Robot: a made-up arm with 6 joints. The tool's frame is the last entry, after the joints.
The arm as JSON. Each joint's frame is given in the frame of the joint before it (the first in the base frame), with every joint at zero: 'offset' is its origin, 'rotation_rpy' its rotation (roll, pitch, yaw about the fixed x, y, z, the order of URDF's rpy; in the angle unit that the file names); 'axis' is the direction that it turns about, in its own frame. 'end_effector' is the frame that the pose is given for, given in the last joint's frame.
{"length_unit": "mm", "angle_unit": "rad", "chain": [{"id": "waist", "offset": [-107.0, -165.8, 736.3], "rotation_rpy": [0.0, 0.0, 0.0], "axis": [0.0, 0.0, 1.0]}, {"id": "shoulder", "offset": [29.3, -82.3, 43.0], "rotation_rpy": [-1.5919, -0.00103, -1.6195], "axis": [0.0, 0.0, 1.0]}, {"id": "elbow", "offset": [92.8, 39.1, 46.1], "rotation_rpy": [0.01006, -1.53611, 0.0], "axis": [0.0, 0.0, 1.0]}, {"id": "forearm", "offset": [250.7, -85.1, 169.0], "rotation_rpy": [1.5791, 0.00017, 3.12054], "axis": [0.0, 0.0, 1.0]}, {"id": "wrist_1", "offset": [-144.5, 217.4, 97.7], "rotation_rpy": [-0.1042, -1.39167, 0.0], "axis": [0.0, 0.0, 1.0]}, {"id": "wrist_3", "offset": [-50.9, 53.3, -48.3], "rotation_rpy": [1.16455, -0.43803, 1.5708], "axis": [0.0, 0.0, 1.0]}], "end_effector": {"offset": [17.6, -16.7, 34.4], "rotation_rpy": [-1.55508, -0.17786, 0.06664]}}
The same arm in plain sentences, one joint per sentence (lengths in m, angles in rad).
The arm has six revolute joints in a row. What follows holds with every joint at zero, and every direction is one of the base frame's. Joint 1 lies 0.107 m along -x and 0.1658 m along -y and 0.7363 m along +z from the base frame's origin and turns about +z. Joint 2 lies 0.0293 m along +x and 0.0823 m along -y and 0.043 m along +z from joint 1 and turns about the direction (0.998591, -0.0487, -0.0211). Joint 3 lies 0.0407 m along +x and 0.0949 m along -y and 0.04 m along -z from joint 2 and turns about the direction (0.083498, 0.996473, 0.0083). Joint 4 lies 0.2656 m along +x and 0.1467 m along +y and 0.0812 m along +z from joint 3 and turns about -z. Joint 5 lies 0.1621 m along +x and 0.2046 m along +y and 0.0977 m along -z from joint 4 and turns about the direction (0.983926, 0.022101, -0.177205). Joint 6 lies 0.0395 m along -x and 0.0515 m along +y and 0.0596 m along +z from joint 5 and turns about the direction (0.192206, -0.146005, -0.970433). The tool frame, which is the frame that the pose is given for, lies 0.0013 m along -x and 0.0174 m along +y and 0.0383 m along -z from joint 6; its axes are the base frame's turned by roll 1.3409, pitch 0.2153 and yaw 1.0506 rad (as in URDF: about the fixed x, then y, then z).
